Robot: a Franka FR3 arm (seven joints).
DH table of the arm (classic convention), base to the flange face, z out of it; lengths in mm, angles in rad. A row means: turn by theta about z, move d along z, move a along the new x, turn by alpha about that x. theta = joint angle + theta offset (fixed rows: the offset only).
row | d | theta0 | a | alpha
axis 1 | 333.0 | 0.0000 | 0.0 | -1.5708
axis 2 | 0.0 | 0.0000 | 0.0 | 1.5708
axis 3 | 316.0 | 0.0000 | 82.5 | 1.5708
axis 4 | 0.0 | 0.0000 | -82.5 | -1.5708
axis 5 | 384.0 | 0.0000 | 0.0 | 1.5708
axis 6 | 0.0 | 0.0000 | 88.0 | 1.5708
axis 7 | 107.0 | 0.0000 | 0.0 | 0.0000
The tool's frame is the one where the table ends.
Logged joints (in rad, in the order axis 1, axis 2, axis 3, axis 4, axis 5, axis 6, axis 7), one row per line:
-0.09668 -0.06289 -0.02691 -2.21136 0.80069 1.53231 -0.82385
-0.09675 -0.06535 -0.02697 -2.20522 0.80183 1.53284 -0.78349
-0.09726 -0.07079 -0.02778 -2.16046 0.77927 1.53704 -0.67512
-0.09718 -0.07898 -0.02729 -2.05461 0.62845 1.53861 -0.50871
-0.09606 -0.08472 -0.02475 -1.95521 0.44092 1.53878 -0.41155
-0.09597 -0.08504 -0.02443 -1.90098 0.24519 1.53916 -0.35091
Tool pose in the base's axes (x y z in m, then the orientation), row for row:
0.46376 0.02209 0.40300 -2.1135 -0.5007 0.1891
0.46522 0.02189 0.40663 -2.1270 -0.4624 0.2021
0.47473 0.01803 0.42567 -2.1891 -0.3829 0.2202
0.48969 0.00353 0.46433 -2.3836 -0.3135 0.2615
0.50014 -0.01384 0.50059 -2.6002 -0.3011 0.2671
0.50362 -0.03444 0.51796 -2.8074 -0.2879 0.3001
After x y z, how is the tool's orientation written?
As a rotation vector, in radians.
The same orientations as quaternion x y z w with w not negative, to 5 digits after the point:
-0.85954 -0.20363 0.07691 0.46239
-0.86404 -0.18784 0.08210 0.45980
-0.88087 -0.15407 0.08861 0.43873
-0.92189 -0.12125 0.10114 0.35381
-0.95622 -0.11073 0.09823 0.25245
-0.97783 -0.10028 0.10453 0.15120

